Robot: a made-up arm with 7 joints.
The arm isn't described. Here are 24 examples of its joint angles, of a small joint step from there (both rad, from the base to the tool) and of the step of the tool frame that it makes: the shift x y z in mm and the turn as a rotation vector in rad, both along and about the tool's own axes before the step.
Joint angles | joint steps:
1: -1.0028 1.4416 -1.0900 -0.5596 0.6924 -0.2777 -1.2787 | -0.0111 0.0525 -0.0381 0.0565 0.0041 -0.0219 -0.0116
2: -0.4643 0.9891 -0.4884 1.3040 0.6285 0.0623 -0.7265 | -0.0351 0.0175 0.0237 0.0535 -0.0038 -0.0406 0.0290
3: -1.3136 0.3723 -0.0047 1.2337 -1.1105 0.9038 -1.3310 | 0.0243 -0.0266 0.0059 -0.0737 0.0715 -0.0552 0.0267
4: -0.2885 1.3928 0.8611 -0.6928 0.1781 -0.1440 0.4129 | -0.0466 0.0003 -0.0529 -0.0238 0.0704 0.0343 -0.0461
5: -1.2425 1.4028 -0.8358 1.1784 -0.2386 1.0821 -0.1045 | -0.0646 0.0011 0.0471 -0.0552 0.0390 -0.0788 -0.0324
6: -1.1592 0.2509 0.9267 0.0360 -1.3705 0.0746 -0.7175 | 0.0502 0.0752 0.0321 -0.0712 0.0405 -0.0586 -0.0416
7: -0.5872 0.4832 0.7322 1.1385 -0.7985 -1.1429 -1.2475 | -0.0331 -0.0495 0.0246 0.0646 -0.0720 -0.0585 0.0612
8: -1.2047 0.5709 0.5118 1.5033 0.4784 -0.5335 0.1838 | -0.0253 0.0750 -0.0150 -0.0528 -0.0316 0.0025 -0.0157
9: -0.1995 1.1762 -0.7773 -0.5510 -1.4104 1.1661 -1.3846 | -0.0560 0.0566 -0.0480 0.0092 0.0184 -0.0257 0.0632
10: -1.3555 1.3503 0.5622 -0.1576 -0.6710 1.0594 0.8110 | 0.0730 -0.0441 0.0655 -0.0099 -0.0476 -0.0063 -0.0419
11: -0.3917 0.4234 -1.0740 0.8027 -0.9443 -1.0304 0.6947 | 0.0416 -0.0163 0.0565 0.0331 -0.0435 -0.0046 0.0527
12: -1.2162 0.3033 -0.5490 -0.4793 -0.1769 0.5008 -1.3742 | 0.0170 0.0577 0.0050 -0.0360 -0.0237 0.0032 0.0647
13: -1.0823 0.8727 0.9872 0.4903 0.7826 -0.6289 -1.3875 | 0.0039 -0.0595 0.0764 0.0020 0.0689 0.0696 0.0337
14: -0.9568 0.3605 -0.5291 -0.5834 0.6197 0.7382 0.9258 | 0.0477 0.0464 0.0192 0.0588 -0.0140 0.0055 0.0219
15: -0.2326 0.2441 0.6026 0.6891 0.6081 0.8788 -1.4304 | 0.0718 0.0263 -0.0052 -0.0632 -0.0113 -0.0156 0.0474
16: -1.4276 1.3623 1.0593 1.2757 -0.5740 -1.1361 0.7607 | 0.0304 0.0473 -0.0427 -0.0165 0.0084 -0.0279 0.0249
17: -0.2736 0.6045 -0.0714 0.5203 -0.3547 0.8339 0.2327 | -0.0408 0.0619 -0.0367 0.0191 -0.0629 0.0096 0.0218
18: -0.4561 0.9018 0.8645 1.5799 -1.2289 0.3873 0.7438 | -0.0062 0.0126 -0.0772 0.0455 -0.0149 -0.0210 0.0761
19: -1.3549 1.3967 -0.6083 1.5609 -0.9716 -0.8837 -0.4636 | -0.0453 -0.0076 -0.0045 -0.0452 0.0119 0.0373 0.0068
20: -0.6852 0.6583 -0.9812 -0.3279 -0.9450 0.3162 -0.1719 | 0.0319 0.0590 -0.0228 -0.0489 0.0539 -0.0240 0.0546
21: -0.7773 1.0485 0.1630 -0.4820 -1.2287 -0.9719 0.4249 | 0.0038 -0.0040 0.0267 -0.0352 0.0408 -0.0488 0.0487
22: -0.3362 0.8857 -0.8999 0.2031 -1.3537 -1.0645 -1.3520 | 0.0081 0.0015 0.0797 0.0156 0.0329 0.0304 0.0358
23: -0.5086 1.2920 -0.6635 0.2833 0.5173 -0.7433 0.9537 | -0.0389 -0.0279 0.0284 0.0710 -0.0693 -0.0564 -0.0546
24: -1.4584 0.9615 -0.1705 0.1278 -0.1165 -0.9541 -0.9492 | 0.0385 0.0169 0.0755 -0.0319 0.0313 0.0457 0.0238
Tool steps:
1: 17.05 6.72 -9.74 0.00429 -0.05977 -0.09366
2: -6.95 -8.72 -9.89 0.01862 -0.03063 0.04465
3: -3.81 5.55 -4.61 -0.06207 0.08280 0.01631
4: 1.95 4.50 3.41 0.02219 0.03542 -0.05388
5: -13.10 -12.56 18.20 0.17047 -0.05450 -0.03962
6: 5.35 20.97 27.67 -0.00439 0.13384 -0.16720
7: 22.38 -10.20 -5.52 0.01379 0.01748 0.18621
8: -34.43 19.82 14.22 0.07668 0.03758 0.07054
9: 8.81 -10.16 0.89 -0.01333 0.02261 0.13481
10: -0.17 -4.79 -14.23 -0.05987 -0.04312 -0.07246
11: -7.61 -4.92 -3.95 -0.02989 0.03104 0.16253
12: 9.27 -9.67 -1.37 -0.02157 0.00511 0.05983
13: 21.06 1.01 -11.80 -0.03403 -0.13048 0.05935
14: 0.86 -12.04 -23.19 -0.02238 0.10824 -0.05150
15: -9.49 -17.52 -9.04 0.00620 0.03560 0.09787
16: 14.61 9.90 5.17 0.06965 -0.05305 -0.04833
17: -13.66 1.42 12.32 0.00712 0.00329 0.03033
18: -2.18 3.43 -2.22 0.04177 0.04915 0.12019
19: 6.78 14.78 5.81 0.02894 -0.04651 0.00395
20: 3.66 -15.47 -6.12 -0.02153 0.06028 0.04748
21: 7.26 3.30 5.31 0.07701 -0.02785 0.00248
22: -12.22 -3.30 9.74 -0.02953 0.05274 0.03084
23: -4.69 5.98 -10.37 -0.03968 -0.01722 0.04143
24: -3.71 -13.71 7.11 -0.07574 0.01150 0.02177
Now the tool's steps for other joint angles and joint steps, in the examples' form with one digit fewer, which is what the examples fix.
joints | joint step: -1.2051 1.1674 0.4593 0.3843 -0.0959 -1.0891 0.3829 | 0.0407 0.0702 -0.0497 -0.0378 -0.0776 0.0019 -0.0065
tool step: 0.8 8.0 1.2 0.0187 -0.0613 -0.0369
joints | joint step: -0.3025 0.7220 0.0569 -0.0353 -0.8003 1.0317 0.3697 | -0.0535 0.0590 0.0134 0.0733 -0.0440 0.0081 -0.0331
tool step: -17.8 5.1 16.1 -0.0060 -0.0292 0.0058
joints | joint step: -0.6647 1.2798 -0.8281 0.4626 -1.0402 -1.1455 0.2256 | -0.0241 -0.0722 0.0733 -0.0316 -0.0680 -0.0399 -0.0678
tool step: 21.1 19.9 -1.3 0.1199 -0.1129 0.0764
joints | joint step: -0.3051 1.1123 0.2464 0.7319 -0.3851 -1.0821 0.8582 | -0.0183 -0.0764 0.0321 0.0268 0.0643 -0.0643 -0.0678
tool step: 1.5 -18.4 2.5 0.0059 -0.0408 -0.0410
